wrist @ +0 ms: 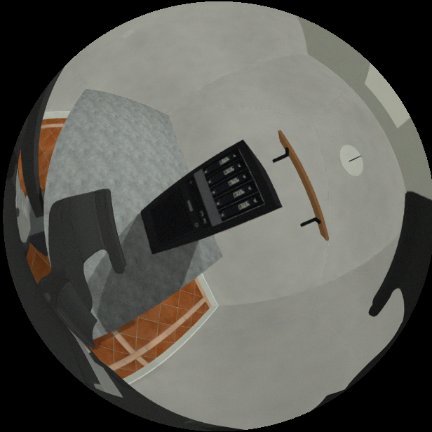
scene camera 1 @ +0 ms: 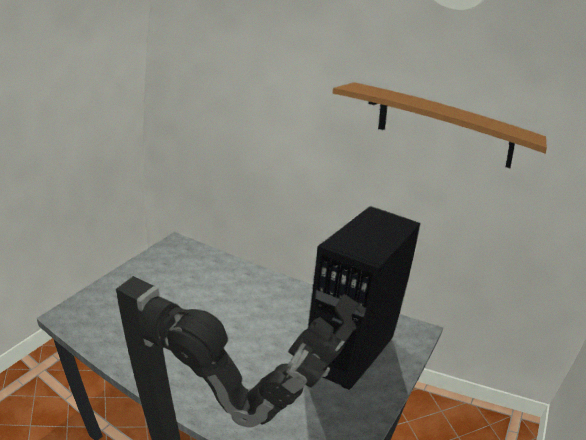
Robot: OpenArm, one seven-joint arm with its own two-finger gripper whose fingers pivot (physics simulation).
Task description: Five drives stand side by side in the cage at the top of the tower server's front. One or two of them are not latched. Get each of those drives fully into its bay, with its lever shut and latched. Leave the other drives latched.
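Note:
The black tower server (scene camera 1: 382, 295) (wrist: 170, 217) stands upright on the table. Its cage holds five drives side by side, with pale labels; they include an end drive (scene camera 1: 324, 272) (wrist: 224, 160), the middle drive (scene camera 1: 343, 278) (wrist: 233, 182) and the other end drive (scene camera 1: 364, 285) (wrist: 243, 205). Their fronts look about level, and no lever visibly swings out. The levers are too small to tell whether each is latched. My gripper (scene camera 1: 334, 320) (wrist: 232, 254) is open and empty, in front of the tower and below the drives in the scene view. Its fingers are wide apart in the wrist view.
The grey table (scene camera 1: 225, 290) (wrist: 115, 145) carries the tower near its right end in the scene view. A grey strip (wrist: 207, 197) crosses the tower's front below the drives. A wooden shelf (scene camera 1: 440, 113) (wrist: 304, 182) is fixed to the wall behind and above the tower.

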